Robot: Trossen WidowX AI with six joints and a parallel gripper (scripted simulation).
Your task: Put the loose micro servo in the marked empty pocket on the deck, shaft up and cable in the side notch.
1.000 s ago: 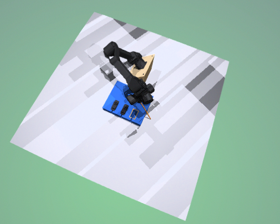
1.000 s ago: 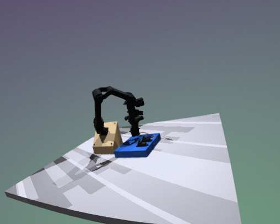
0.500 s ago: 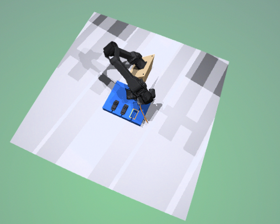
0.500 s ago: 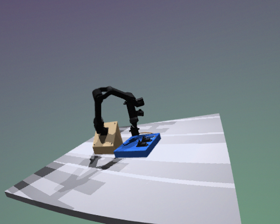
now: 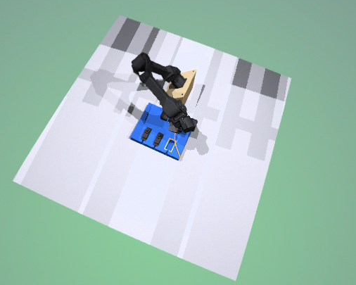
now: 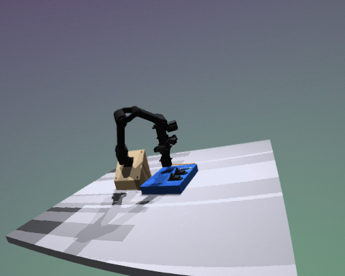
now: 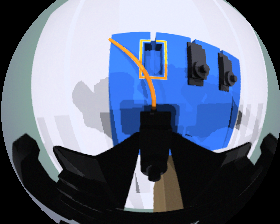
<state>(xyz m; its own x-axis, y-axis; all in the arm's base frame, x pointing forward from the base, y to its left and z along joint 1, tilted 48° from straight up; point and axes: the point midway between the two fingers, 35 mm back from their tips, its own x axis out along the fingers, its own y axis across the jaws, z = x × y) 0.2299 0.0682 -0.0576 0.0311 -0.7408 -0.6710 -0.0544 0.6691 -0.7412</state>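
The blue deck is 10 mm behind my gripper tip, 70 mm to the right of it and 100 mm below it.
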